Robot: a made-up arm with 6 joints.
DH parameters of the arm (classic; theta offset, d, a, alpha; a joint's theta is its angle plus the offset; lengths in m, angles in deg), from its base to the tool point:
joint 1: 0 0.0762 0 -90
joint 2: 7.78 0 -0.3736 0
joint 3: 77.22 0 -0.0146 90
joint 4: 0 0.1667 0 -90
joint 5: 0 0 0.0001 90
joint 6: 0 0.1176 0 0
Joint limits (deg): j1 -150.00..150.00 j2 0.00..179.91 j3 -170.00..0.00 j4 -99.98..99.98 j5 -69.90..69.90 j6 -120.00..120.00
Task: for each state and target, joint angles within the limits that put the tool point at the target. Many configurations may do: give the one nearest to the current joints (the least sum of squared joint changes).
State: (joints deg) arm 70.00 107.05 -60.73 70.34 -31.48 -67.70
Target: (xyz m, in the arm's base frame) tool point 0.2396 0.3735 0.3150
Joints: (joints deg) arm 64.84 111.94 -79.75 66.22 -32.69 -67.70
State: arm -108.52 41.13 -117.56 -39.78 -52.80 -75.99
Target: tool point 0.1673 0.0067 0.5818
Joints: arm -141.75 46.39 -92.53 -64.08 -68.42 -75.99
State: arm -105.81 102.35 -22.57 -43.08 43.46 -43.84
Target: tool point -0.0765 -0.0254 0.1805
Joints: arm -119.08 100.33 -2.22 -43.40 42.38 -43.84
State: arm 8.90 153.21 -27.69 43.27 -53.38 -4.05
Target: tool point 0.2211 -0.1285 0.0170
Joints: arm -12.77 145.19 -11.78 52.75 -54.80 -4.05
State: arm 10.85 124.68 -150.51 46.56 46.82 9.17
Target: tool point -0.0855 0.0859 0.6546
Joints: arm 8.36 70.80 -164.98 62.67 68.78 9.17
